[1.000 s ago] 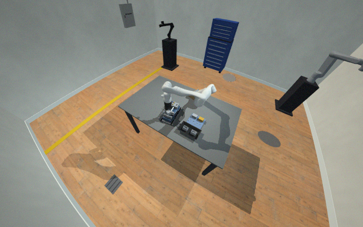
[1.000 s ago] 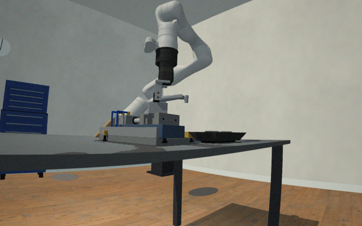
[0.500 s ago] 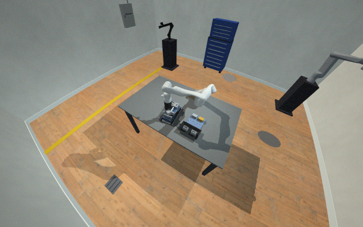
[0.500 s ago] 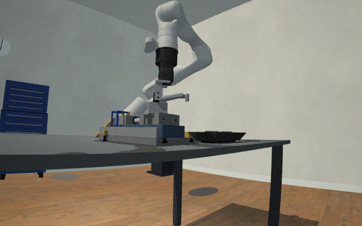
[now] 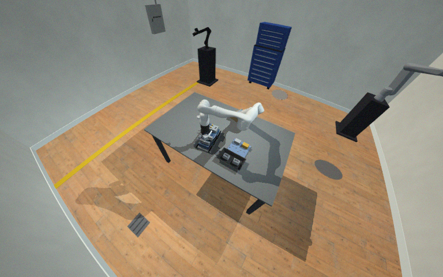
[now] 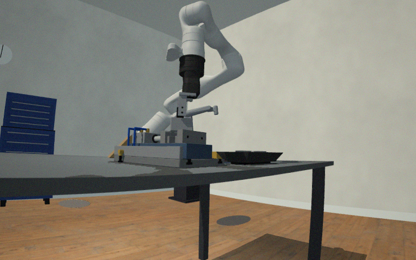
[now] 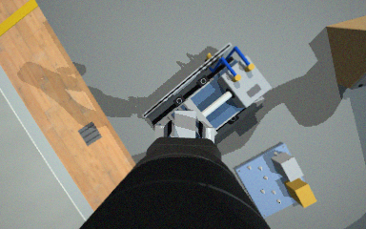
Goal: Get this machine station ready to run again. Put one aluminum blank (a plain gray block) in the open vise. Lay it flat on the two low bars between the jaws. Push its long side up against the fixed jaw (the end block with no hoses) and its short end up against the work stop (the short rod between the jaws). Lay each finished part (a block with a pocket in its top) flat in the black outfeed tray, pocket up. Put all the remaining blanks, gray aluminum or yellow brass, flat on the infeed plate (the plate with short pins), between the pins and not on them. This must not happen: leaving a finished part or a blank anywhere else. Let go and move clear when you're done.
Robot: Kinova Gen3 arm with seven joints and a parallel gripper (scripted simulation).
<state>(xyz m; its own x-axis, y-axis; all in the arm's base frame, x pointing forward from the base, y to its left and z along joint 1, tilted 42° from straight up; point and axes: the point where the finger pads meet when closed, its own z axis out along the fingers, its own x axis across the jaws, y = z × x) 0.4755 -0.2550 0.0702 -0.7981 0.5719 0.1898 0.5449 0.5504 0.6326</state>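
Right now the gray blank is 40 mm below my hand. The rest, counted from my hand: yellow brass blank: 360 mm to the left, 170 mm behind, 130 mm below.
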